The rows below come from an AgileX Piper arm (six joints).
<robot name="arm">
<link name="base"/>
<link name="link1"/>
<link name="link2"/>
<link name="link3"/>
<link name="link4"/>
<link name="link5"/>
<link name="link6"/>
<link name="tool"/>
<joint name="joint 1" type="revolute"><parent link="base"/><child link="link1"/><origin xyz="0 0 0.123" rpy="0 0 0"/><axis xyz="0 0 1"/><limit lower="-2.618" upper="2.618"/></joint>
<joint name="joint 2" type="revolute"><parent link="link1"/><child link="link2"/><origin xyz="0 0 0" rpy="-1.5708 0 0"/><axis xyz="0 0 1"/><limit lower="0" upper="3.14"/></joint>
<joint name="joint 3" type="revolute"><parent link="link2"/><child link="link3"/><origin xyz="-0.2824 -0.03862 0" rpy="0 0 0"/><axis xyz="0 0 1"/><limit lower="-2.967" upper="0"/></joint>
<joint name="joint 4" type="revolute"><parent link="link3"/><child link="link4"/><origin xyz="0.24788 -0.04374 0" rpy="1.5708 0 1.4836"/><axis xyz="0 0 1"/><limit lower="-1.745" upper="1.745"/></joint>
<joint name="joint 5" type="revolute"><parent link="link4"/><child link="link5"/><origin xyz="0 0 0" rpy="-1.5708 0 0"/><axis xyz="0 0 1"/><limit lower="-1.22" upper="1.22"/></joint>
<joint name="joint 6" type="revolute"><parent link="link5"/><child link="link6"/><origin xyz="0 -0.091 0" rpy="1.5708 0 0"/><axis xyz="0 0 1"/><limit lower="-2.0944" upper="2.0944"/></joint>
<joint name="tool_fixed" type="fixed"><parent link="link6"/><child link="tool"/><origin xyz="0 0 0" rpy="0 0 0"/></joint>
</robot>
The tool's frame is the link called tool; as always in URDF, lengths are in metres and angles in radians.
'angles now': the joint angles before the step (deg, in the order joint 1, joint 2, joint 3, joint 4, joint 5, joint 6). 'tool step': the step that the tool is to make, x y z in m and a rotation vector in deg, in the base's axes. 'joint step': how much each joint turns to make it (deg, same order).
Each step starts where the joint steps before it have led.
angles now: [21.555, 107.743, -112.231, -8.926, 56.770, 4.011]
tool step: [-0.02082, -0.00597, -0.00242, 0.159, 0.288, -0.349]
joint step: [0.361, -5.260, 8.139, -0.644, -2.517, 1.406]
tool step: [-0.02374, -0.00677, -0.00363, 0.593, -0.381, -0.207]
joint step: [0.417, -5.782, 8.731, -0.611, -3.360, 1.578]
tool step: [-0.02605, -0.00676, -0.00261, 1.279, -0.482, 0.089]
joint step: [0.472, -5.947, 8.088, 0.155, -2.953, 1.265]
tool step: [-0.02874, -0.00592, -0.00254, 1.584, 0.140, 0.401]
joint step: [0.769, -6.056, 7.356, 0.869, -1.705, 0.934]
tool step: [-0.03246, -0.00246, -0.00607, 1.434, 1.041, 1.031]
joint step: [1.879, -6.185, 7.339, 0.822, -0.666, 1.322]
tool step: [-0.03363, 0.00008, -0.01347, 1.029, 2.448, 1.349]
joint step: [3.020, -5.793, 7.616, 0.511, 0.119, 2.243]
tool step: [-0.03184, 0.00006, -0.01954, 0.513, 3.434, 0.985]
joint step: [3.725, -5.047, 7.599, -0.087, 0.505, 3.525]
